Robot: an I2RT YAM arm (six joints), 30 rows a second.
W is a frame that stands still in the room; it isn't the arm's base.
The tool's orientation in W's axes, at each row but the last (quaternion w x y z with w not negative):
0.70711 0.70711 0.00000 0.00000
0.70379 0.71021 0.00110 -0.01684
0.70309 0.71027 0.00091 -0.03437
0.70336 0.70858 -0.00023 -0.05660
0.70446 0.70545 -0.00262 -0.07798
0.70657 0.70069 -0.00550 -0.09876
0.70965 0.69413 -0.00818 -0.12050
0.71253 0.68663 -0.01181 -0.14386
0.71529 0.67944 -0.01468 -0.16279
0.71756 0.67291 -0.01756 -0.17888
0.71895 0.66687 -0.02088 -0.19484
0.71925 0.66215 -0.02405 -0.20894
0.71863 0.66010 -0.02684 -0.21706
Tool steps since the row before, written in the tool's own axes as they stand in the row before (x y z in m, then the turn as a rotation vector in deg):
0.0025 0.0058 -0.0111 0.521 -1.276 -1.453
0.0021 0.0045 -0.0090 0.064 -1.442 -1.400
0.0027 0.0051 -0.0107 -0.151 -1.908 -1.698
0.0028 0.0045 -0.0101 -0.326 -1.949 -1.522
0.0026 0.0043 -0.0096 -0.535 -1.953 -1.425
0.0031 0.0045 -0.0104 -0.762 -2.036 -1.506
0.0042 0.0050 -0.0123 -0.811 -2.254 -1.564
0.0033 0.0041 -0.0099 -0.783 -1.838 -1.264
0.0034 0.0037 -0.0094 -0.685 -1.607 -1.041
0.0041 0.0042 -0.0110 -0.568 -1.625 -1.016
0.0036 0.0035 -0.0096 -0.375 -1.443 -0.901
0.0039 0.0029 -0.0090 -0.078 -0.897 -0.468
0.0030 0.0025 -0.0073 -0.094 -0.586 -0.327
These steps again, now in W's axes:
0.0025 0.0111 0.0058 0.521 1.453 -1.276
0.0024 0.0089 0.0045 0.059 1.412 -1.431
0.0035 0.0105 0.0051 -0.165 1.725 -1.883
0.0040 0.0098 0.0043 -0.356 1.564 -1.910
0.0041 0.0092 0.0040 -0.574 1.491 -1.892
0.0052 0.0098 0.0039 -0.795 1.605 -1.946
0.0071 0.0114 0.0038 -0.867 1.669 -2.155
0.0061 0.0090 0.0029 -0.826 1.377 -1.735
0.0063 0.0083 0.0022 -0.738 1.142 -1.512
0.0077 0.0095 0.0022 -0.640 1.085 -1.552
0.0070 0.0081 0.0015 -0.449 0.922 -1.408
0.0071 0.0073 0.0007 -0.166 0.435 -0.902
0.0058 0.0059 0.0007 -0.141 0.319 -0.581

